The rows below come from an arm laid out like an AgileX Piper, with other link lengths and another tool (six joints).
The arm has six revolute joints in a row. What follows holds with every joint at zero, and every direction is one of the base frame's.
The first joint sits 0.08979 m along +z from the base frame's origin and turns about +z.
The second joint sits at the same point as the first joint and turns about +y.
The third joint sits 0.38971 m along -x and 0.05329 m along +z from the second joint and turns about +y.
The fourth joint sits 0.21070 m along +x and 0.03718 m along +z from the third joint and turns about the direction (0.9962, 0, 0.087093).
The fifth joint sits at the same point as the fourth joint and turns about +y.
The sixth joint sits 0.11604 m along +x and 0.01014 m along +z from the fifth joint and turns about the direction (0.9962, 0, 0.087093).
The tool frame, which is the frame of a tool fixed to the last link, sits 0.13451 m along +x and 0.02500 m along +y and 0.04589 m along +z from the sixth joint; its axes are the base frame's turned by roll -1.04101, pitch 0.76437 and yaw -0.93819 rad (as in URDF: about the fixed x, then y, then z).
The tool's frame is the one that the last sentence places.
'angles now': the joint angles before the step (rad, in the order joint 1, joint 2, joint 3, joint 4, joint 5, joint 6). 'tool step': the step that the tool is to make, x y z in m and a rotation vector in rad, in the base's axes. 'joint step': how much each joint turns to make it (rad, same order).
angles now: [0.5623, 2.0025, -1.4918, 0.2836, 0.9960, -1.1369]
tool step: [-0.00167, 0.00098, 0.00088, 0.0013, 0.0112, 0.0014]
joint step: [0.0000, 0.0028, -0.0082, 0.0059, 0.0147, 0.0000]
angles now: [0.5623, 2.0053, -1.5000, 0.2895, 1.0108, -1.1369]
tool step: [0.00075, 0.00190, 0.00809, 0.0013, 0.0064, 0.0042]
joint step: [0.0000, 0.0017, -0.0417, -0.0019, 0.0445, 0.0086]
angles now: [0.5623, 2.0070, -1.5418, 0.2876, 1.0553, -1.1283]
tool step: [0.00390, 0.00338, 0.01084, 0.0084, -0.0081, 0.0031]
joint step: [0.0000, 0.0000, -0.0492, -0.0022, 0.0374, 0.0080]
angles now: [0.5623, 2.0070, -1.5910, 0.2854, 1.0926, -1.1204]
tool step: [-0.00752, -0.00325, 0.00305, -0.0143, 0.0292, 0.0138]
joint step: [0.0000, 0.0000, -0.0180, -0.0013, 0.0523, 0.0006]
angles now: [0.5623, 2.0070, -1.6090, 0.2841, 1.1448, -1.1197]
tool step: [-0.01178, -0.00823, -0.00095, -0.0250, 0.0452, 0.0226]
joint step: [-0.0044, 0.0004, 0.0000, -0.0009, 0.0565, -0.0121]
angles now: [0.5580, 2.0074, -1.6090, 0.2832, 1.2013, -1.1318]
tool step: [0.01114, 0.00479, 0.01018, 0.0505, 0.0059, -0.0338]
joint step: [-0.0280, 0.0062, -0.0349, 0.0480, 0.0096, -0.0057]
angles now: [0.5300, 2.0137, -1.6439, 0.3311, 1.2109, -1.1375]
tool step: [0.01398, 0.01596, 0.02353, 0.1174, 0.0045, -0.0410]
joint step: [-0.0354, 0.0036, -0.0485, 0.1112, -0.0001, -0.0247]
